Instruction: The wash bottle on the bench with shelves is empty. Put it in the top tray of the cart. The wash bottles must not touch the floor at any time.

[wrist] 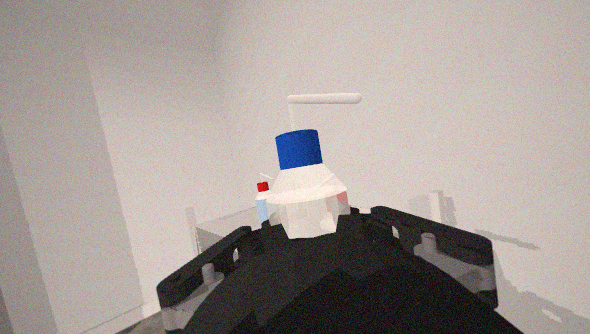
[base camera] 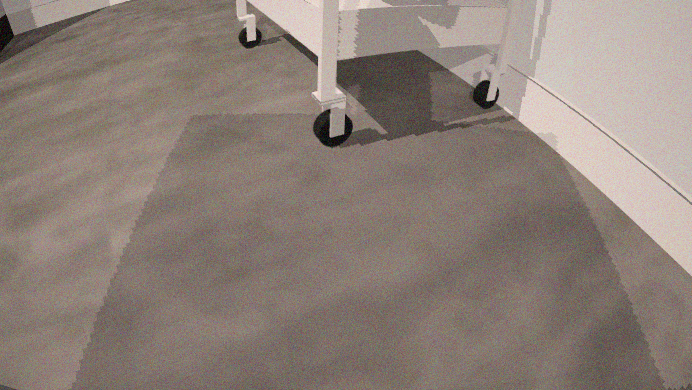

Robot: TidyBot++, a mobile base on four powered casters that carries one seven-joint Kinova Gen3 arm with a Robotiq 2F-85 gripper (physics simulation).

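Places are measured from the arm's base along level axes (x right, y ahead, z up), in millimetres.
Pixels of known places: gripper, fingertip midpoint: (wrist: 309, 212).
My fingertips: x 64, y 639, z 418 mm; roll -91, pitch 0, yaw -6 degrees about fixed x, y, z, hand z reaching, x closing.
Observation:
For each thing: its top centre in the pictures, then the offset to it from my fingertips.
- clear wash bottle with a blue cap, middle of its top: (wrist: 300, 87) dx +3, dy -45, dz +102 mm
- second bottle with a red cap, middle of its top: (wrist: 262, 172) dx -83, dy +351, dz +22 mm
A clear wash bottle with a blue cap (wrist: 299, 149) and a white bent spout stands nearly upright between the fingers in the wrist view. My gripper (wrist: 309, 212) is shut on this bottle; its lower part is hidden by the gripper. The white cart (base camera: 327, 50) (wrist: 436, 205) stands ahead; its lower frame and wheels show in the base view, and parts of its top show behind the fingers in the wrist view. The top tray's inside is mostly hidden behind the bottle and gripper.
A second bottle with a red cap (wrist: 262, 187) and blue contents stands beyond the held bottle, at the cart's left part. Something pink shows through the held bottle. A white wall (base camera: 615, 75) with a baseboard runs along the right of the cart. Cart wheels (base camera: 332, 128) rest on the grey floor.

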